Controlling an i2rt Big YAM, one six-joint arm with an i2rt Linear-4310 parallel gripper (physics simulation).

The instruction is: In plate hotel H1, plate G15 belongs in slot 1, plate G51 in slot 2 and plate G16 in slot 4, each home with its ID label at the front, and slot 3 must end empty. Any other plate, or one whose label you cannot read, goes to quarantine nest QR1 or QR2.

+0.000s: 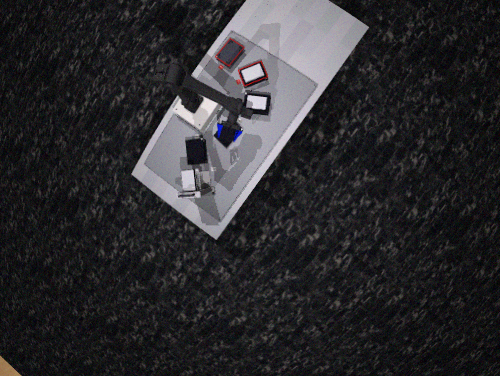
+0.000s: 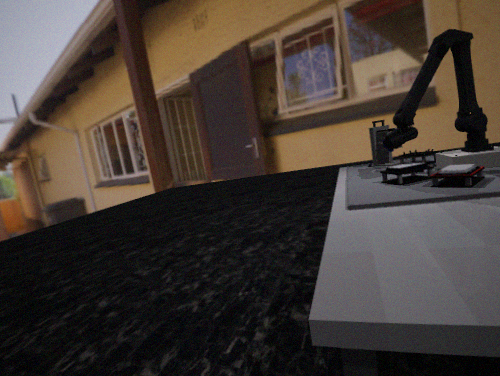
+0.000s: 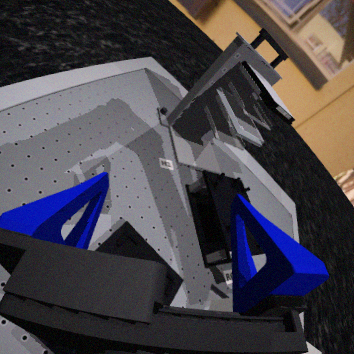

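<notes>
My gripper is open and empty above the mat, its blue fingers spread over a dark square fixture. Hotel H1 is a grey upright frame with a black handle. A white-topped plate with a black edge sits high in it; pale ledges show below, and what lies on them is unclear. Another white-topped plate lies on a black nest. A third white-topped plate lies in a red-rimmed nest. The other red-rimmed nest looks empty. No plate ID is readable.
The black nest RG stands between H1 and the white arm base and looks empty. The H1 tag lies on the perforated mat. The arm's forearm reaches close to the black nest with its plate.
</notes>
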